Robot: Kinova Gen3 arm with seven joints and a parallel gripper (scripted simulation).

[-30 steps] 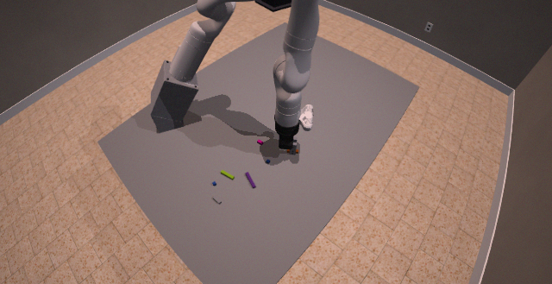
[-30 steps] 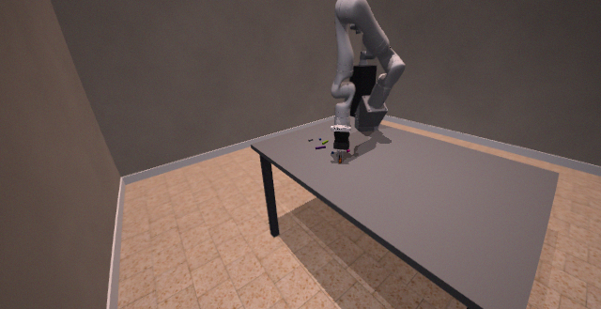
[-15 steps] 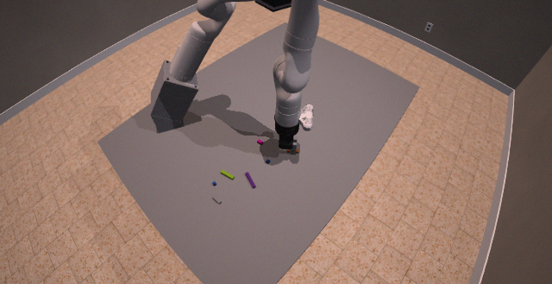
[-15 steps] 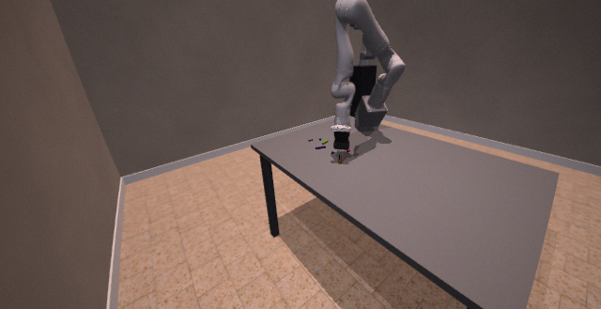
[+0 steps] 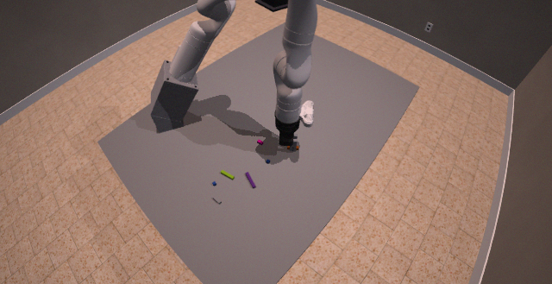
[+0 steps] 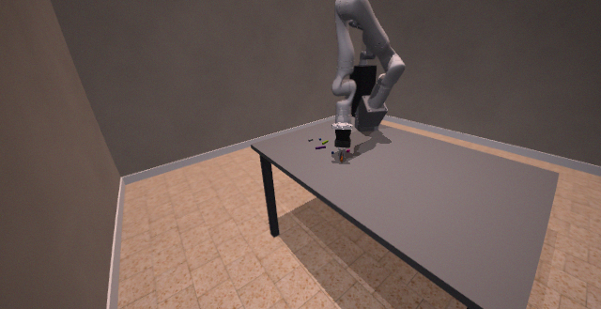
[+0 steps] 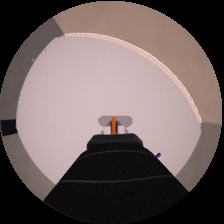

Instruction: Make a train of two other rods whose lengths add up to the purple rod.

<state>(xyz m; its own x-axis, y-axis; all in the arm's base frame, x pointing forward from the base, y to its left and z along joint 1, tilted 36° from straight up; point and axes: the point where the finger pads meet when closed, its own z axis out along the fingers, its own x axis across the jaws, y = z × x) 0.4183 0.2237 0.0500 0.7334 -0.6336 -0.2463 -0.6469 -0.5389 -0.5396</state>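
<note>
The magenta rod lies 90 mm behind my hand, 70 mm to the right of it and 20 mm below it. From my hand the other things lie so: orange rod (10 mm below); then purple rod (190 mm to the right, 20 mm below, 10 mm ahead); then lime rod (240 mm to the right, 50 mm behind, 20 mm below).
</note>
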